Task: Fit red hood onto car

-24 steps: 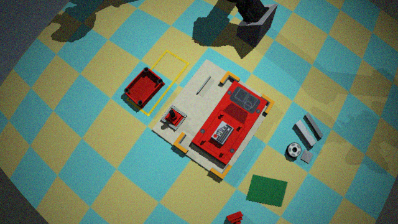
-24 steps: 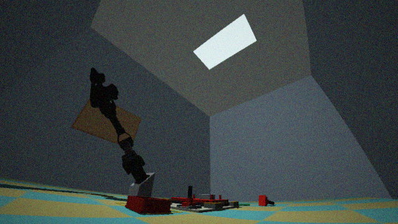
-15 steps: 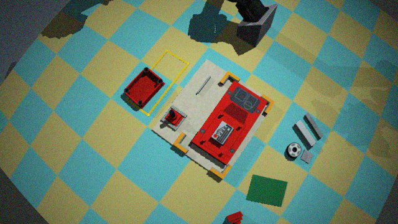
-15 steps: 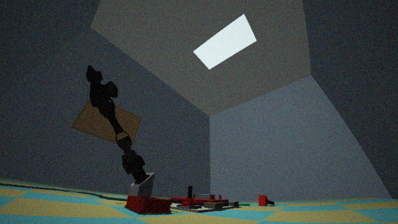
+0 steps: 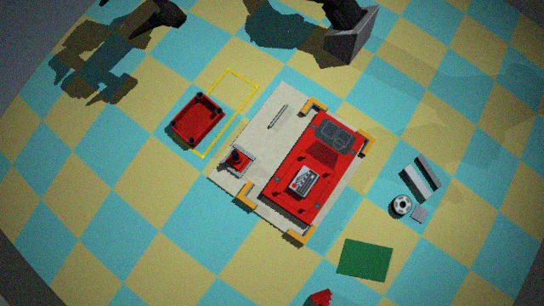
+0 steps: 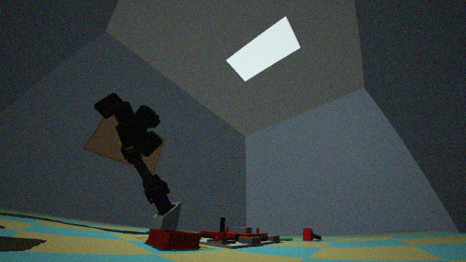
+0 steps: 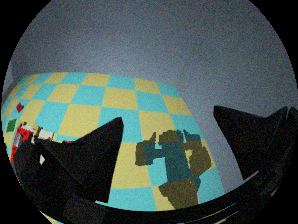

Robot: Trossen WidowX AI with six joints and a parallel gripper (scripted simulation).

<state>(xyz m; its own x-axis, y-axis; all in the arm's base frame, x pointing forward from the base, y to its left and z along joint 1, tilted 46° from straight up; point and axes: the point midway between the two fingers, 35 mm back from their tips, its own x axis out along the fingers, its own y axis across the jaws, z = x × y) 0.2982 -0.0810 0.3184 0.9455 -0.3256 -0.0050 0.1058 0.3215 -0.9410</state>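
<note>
The red hood is 1 cm ahead of my gripper tip, 17 cm to the left of it and 22 cm below it. The rest, counted from my gripper tip: grey engine block (2 cm behind, 42 cm to the left, 20 cm below); jig (4 cm behind, 38 cm to the left, 22 cm below).
</note>
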